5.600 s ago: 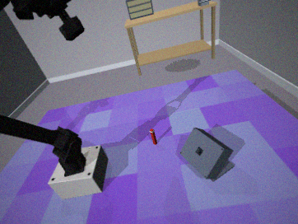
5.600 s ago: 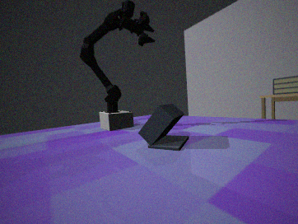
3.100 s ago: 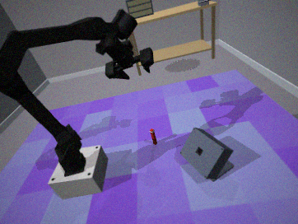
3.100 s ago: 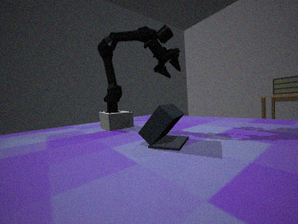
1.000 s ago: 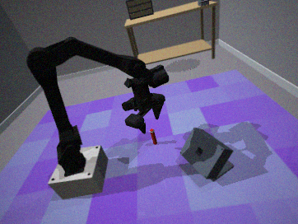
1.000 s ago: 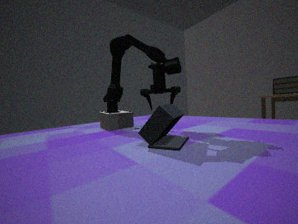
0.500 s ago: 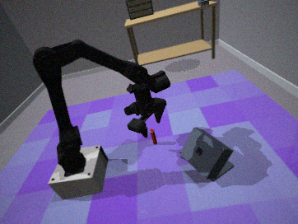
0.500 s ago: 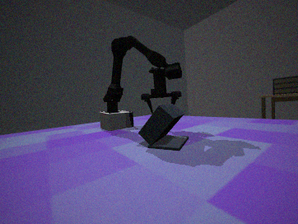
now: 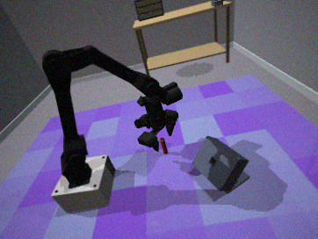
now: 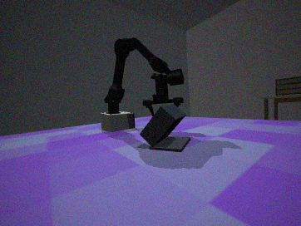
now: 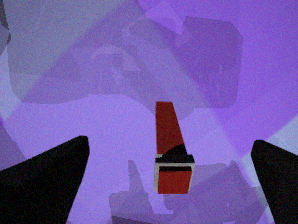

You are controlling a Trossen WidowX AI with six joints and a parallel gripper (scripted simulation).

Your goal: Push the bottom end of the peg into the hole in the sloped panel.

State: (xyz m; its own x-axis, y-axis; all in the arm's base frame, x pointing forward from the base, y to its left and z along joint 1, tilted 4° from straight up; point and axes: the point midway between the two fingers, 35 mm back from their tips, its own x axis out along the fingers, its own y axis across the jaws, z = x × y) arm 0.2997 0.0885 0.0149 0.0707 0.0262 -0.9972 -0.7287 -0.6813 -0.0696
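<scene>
Right now the red peg is right at my gripper tip. The rest, counted from my gripper tip: sloped grey panel 170 mm to the right, 140 mm ahead, 10 mm above; grey foot plate 170 mm to the right, 160 mm ahead, 50 mm below.
</scene>
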